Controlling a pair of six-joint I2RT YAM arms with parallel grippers.
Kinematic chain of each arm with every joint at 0, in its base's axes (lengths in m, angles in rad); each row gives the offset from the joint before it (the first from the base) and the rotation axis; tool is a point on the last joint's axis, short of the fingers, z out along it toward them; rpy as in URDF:
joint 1: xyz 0 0 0.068 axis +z
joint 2: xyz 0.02 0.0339 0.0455 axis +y
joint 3: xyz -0.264 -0.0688 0 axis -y
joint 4: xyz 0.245 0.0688 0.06 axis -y
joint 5: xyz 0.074 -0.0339 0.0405 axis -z
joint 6: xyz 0.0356 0 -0.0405 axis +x
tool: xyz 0 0 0 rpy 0 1.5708 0
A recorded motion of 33 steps. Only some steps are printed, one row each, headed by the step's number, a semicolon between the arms.
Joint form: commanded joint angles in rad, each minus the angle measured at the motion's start. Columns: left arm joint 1, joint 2, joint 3, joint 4, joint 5, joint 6; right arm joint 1, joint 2, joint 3, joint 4, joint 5, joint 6.
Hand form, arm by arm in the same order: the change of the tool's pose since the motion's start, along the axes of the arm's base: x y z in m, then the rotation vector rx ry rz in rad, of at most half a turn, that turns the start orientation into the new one. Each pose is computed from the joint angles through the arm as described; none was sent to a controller.
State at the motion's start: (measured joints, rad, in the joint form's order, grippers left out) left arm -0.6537 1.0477 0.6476 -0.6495 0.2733 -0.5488; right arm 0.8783 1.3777 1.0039 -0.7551 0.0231 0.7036
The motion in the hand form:
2: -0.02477 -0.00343 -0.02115 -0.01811 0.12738 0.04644; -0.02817 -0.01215 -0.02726 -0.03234 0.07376 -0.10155
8: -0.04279 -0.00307 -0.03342 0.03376 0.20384 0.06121; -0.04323 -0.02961 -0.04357 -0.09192 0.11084 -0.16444
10: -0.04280 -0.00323 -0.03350 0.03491 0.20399 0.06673; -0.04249 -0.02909 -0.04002 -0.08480 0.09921 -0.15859
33: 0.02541 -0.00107 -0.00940 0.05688 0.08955 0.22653; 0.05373 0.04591 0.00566 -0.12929 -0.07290 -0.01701
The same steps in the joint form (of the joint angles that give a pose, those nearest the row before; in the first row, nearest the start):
2: -0.0991 -0.0430 -0.0976 0.0190 0.0142 -0.1808; 0.0626 -0.0605 -0.1428 0.0050 0.0291 0.1661
8: -0.1778 -0.0632 -0.1425 -0.0218 -0.0072 -0.2734; 0.0757 -0.1104 -0.2338 -0.0300 0.0560 0.2357
10: -0.1793 -0.0626 -0.1425 -0.0210 -0.0110 -0.2794; 0.0749 -0.1159 -0.2247 -0.0318 0.0598 0.2274
33: 0.0568 0.1325 0.0484 0.0149 -0.0739 -0.1573; -0.0227 0.2822 0.2963 -0.0602 0.1250 -0.0619

